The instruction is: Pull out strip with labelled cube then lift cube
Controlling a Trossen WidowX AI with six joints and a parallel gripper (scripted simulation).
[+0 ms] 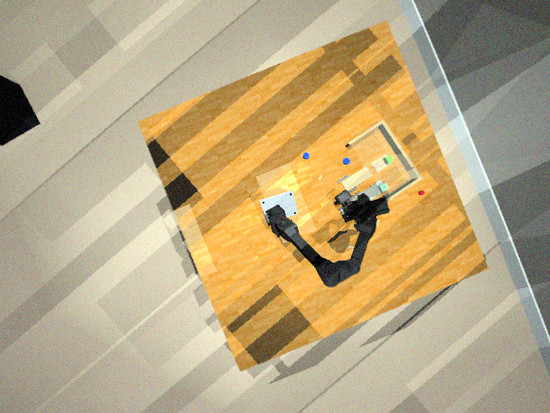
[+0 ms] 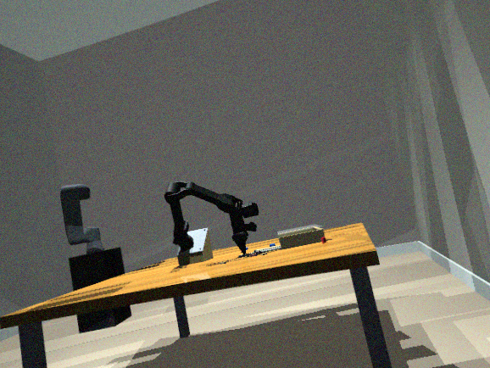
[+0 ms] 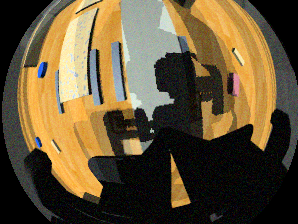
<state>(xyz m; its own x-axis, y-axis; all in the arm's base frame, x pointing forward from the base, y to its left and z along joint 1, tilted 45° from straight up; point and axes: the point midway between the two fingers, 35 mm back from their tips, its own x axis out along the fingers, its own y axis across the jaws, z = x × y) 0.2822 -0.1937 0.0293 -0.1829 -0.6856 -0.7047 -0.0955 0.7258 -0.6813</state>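
Right now my gripper tip is 5 cm short of the pink piece and 10 cm to the left of it. The rest, counted from my gripper tip: tan piece (4 cm behind, 20 cm to the left); then red piece (35 cm ahead, 10 cm to the right, 1 cm above).
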